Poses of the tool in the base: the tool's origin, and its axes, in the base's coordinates. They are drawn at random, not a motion.
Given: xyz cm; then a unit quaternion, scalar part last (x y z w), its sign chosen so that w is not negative.
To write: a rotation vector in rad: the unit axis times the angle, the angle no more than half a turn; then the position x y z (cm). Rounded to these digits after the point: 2 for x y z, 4 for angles.
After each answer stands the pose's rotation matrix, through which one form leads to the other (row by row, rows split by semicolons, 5 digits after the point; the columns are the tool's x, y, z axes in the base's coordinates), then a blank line. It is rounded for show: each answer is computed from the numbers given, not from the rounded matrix.
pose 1, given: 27.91 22.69 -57.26 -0.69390 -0.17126 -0.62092 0.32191
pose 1, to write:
-1.8221 -0.4497 -1.6305 27.91 22.69 -57.26
0.17025 0.63744 0.75146; -0.16209 -0.73409 0.65943; 0.97198 -0.23407 -0.02166

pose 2, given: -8.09 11.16 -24.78 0.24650 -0.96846 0.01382 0.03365
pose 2, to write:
0.7582 -2.9790 0.0425 -8.09 11.16 -24.78
-0.87621 -0.47838 -0.05836; -0.47652 0.87809 -0.04336; 0.07199 -0.01018 -0.99735

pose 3, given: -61.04 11.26 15.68 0.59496 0.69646 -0.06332 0.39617
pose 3, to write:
1.5078 1.7650 -0.1605 -61.04 11.26 15.68
0.02186 0.87891 0.47649; 0.77857 0.28402 -0.55961; -0.62718 0.38321 -0.67808

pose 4, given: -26.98 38.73 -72.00 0.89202 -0.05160 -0.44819 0.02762
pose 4, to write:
2.7541 -0.1593 -1.3838 -26.98 38.73 -72.00
0.59293 -0.06730 -0.80244; -0.11681 -0.99315 -0.00302; -0.79674 0.09553 -0.59673

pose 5, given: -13.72 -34.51 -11.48 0.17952 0.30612 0.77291 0.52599
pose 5, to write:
0.4293 0.7320 1.8483 -13.72 -34.51 -11.48
-0.38221 -0.70318 0.59954; 0.92300 -0.25924 0.28436; -0.04453 0.66206 0.74812

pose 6, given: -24.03 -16.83 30.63 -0.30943 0.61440 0.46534 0.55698
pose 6, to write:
-0.7303 1.4500 1.0982 -24.03 -16.83 30.63
-0.18805 -0.89860 0.39644; 0.13814 0.37542 0.91650; -0.97240 0.22712 0.05353

